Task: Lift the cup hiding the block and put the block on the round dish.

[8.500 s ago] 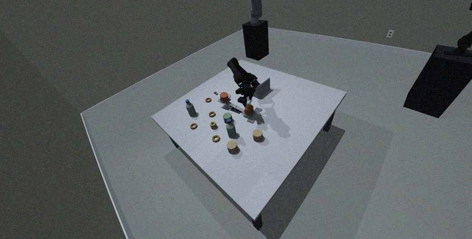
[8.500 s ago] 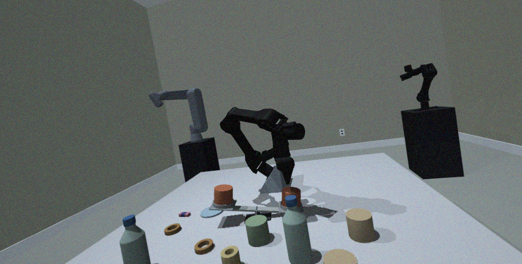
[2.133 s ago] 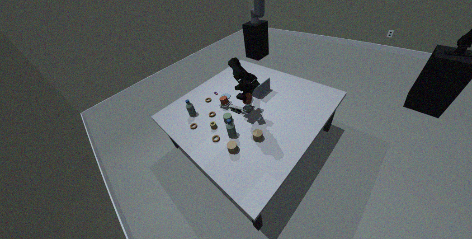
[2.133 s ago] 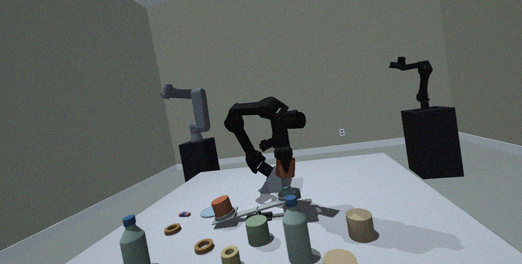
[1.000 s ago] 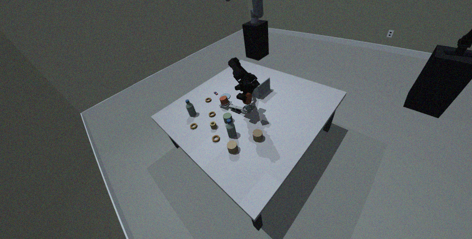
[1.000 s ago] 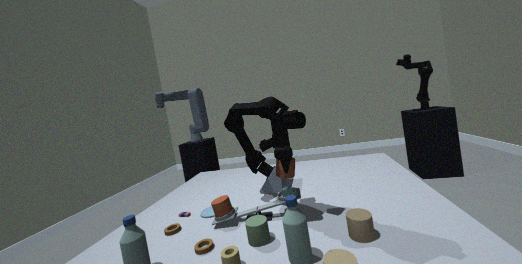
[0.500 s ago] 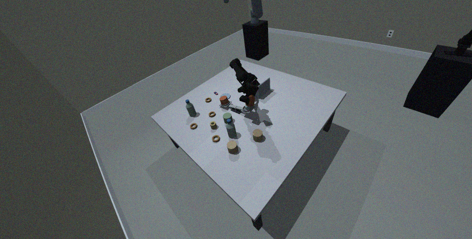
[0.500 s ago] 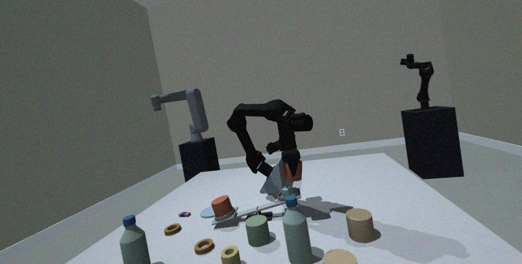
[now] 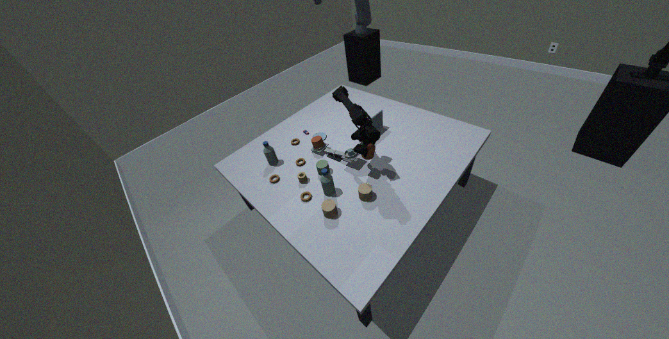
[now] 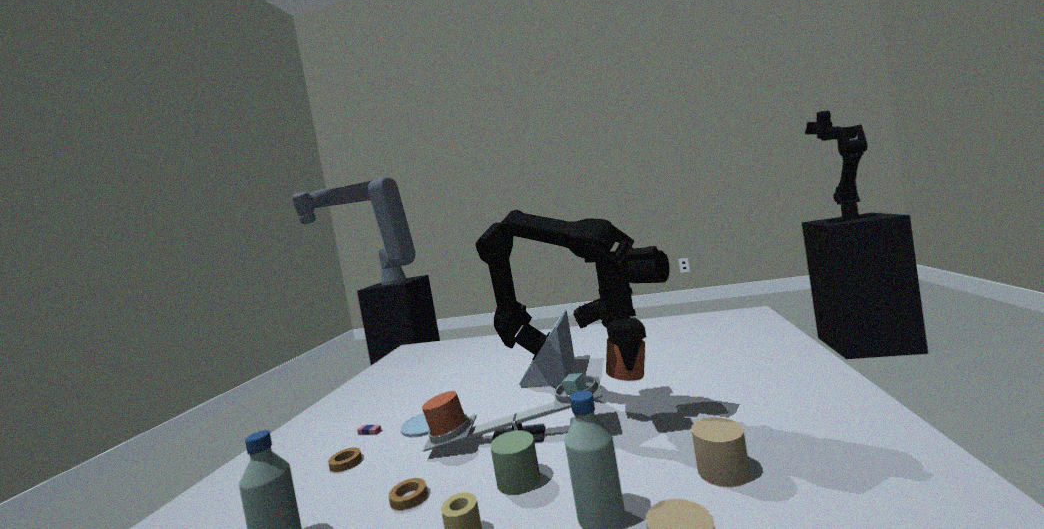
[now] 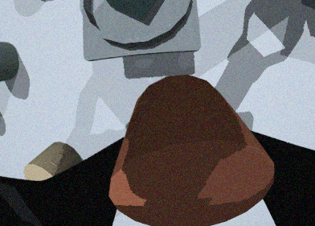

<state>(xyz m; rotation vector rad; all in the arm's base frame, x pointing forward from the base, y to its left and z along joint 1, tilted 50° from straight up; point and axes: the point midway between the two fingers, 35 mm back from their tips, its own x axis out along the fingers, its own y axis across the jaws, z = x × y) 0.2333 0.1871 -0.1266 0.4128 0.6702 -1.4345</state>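
My gripper tip is 10 cm to the left of the teal block, 4 cm short of it and 2 cm above it. Also, from my gripper tip: green cylinder: 18 cm to the right, 18 cm ahead, 7 cm below; pink-and-blue object: 58 cm to the right, 10 cm below, 1 cm ahead; pale blue round dish: 45 cm to the right, 10 cm below, 1 cm behind.
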